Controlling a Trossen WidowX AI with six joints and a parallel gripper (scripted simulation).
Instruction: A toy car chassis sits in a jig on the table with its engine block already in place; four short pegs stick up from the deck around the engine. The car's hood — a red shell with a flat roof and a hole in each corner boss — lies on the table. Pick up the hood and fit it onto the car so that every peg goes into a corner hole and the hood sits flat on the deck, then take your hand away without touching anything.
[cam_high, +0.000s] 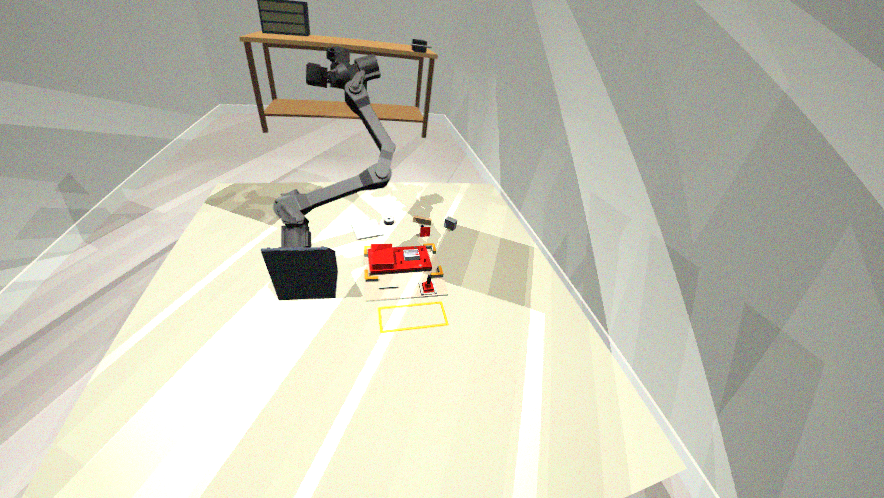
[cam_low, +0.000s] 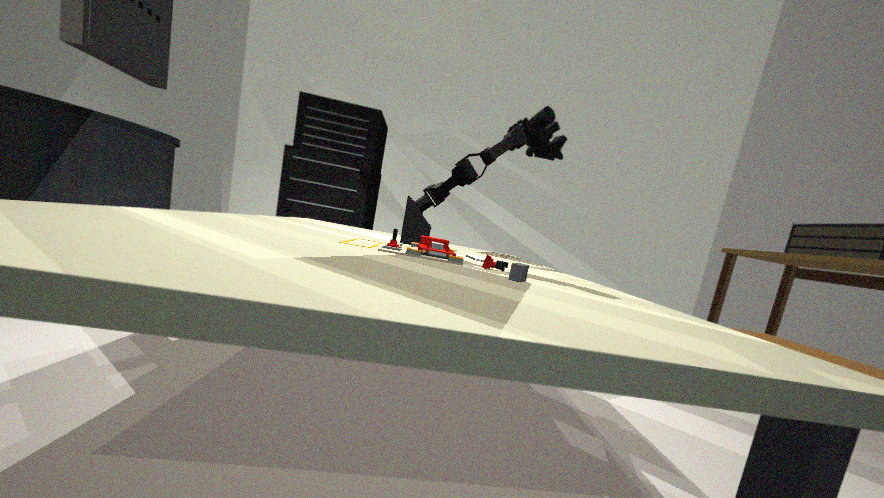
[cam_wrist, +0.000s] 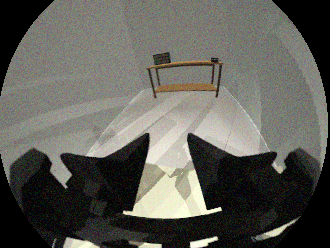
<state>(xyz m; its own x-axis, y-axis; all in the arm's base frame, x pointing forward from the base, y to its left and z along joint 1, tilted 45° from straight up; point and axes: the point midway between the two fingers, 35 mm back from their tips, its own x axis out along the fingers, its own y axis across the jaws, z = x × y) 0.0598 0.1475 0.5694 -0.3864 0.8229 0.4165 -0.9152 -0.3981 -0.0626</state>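
The hood lies 20 cm ahead of my gripper tip, 42 cm to the right of it and 41 cm below it.
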